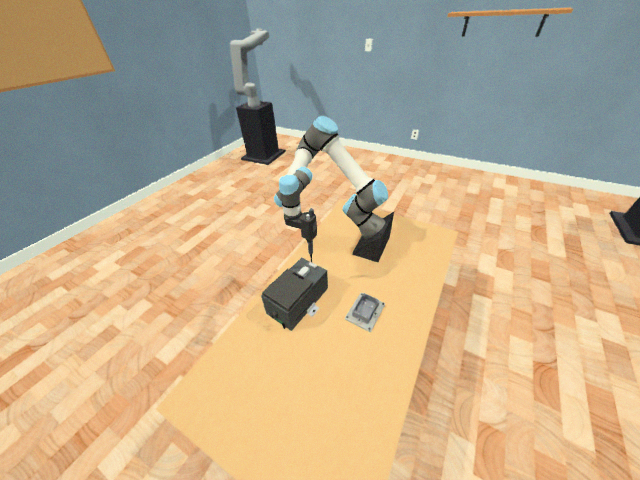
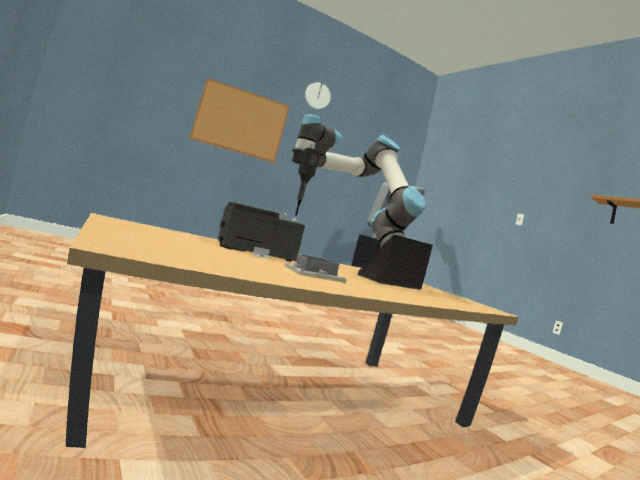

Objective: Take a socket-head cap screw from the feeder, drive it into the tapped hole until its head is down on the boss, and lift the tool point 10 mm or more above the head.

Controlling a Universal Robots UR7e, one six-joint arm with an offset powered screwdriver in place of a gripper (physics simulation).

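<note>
My gripper, a black powered screwdriver [image 1: 311,259] [image 2: 297,212], points down with its thin bit over the end of the feeder nearer the arm's base. The bit's tip is at or just above a small pale piece [image 1: 313,265] on top there; whether they touch is too small to tell. The feeder [image 1: 287,293] [image 2: 258,229] is a dark box on the table. No screw can be made out at the tip. A grey cast part [image 1: 364,306] [image 2: 316,265] with a raised middle on a flat plate lies beside the feeder. Its tapped hole and boss are too small to tell apart.
The wooden table [image 1: 310,387] [image 2: 155,237] bears these things. A small light bracket [image 1: 312,310] [image 2: 261,252] sits at the feeder's side facing the cast part. The arm's black wedge-shaped base [image 1: 373,246] [image 2: 403,260] stands beyond the cast part.
</note>
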